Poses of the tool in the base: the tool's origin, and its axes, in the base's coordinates. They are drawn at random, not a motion.
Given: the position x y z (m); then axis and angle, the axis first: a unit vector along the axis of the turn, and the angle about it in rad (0 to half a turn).
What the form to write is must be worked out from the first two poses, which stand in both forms.
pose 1, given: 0.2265 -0.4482 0.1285 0.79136 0.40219 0.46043 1.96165
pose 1, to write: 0.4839 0.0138 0.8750 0.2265; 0.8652 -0.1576 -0.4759 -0.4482; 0.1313 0.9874 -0.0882 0.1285; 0 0 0 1
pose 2, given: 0.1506 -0.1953 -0.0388 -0.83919 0.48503 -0.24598 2.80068
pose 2, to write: 0.4255 -0.7084 0.5631 0.1506; -0.8729 -0.4855 0.0488 -0.1953; 0.2388 -0.5123 -0.8249 -0.0388; 0 0 0 1
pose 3, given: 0.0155 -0.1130 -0.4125 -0.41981 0.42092 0.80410 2.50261
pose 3, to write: -0.4850 -0.7981 -0.3575 0.0155; 0.1610 -0.4833 0.8605 -0.1130; -0.8596 0.3598 0.3629 -0.4125; 0 0 0 1
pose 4, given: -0.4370 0.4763 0.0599 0.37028 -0.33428 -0.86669 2.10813
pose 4, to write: -0.3046 0.5574 -0.7723 -0.4370; -0.9317 -0.3429 0.1199 0.4763; -0.1980 0.7561 0.6238 0.0599; 0 0 0 1
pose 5, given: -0.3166 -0.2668 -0.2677 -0.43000 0.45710 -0.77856 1.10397
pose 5, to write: 0.5517 0.5872 0.5923 -0.3166; -0.8034 0.5650 0.1883 -0.2668; -0.2241 -0.5797 0.7834 -0.2677; 0 0 0 1
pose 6, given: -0.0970 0.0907 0.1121 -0.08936 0.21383 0.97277 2.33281
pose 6, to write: -0.6769 -0.7361 0.0078 -0.0970; 0.6715 -0.6131 0.4163 0.0907; -0.3016 0.2870 0.9092 0.1121; 0 0 0 1
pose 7, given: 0.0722 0.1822 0.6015 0.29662 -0.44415 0.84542 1.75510
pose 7, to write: -0.0792 -0.9870 -0.1399 0.0722; 0.6752 0.0502 -0.7359 0.1822; 0.7334 -0.1527 0.6625 0.6015; 0 0 0 1
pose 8, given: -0.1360 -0.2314 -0.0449 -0.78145 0.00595 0.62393 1.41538
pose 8, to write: 0.6709 -0.6203 -0.4062 -0.1360; 0.6125 0.1548 0.7752 -0.2314; -0.4180 -0.7689 0.4838 -0.0449; 0 0 0 1
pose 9, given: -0.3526 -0.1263 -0.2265 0.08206 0.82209 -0.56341 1.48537
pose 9, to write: 0.0915 0.6231 0.7768 -0.3526; -0.4997 0.7035 -0.5054 -0.1263; -0.8614 -0.3419 0.3757 -0.2265; 0 0 0 1
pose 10, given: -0.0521 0.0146 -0.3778 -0.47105 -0.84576 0.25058 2.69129
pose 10, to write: -0.4787 0.6480 -0.5924 -0.0521; 0.8661 0.4590 -0.1977 0.0146; 0.1438 -0.6078 -0.7810 -0.3778; 0 0 0 1
